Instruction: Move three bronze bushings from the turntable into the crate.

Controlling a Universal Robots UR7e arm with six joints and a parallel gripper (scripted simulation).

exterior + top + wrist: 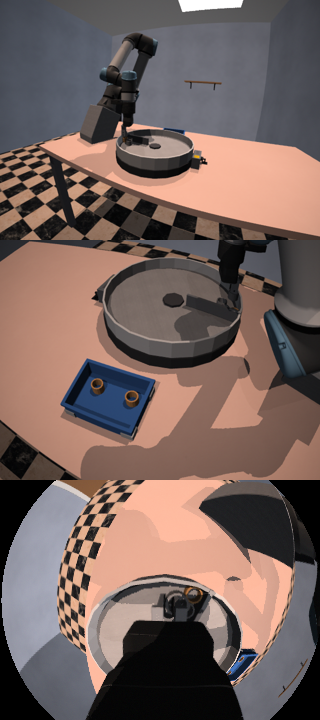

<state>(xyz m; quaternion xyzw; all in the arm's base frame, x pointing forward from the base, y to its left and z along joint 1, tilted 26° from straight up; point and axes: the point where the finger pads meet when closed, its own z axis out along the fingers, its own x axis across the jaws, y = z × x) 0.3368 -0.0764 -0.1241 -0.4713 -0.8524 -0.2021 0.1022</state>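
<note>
Right now my hand is 150 mm short of the grey turntable, 90 mm to the right of it and 70 mm above it. Also, from my hand: blue crate: 450 mm to the left, 100 mm below, 100 mm ahead.
</note>
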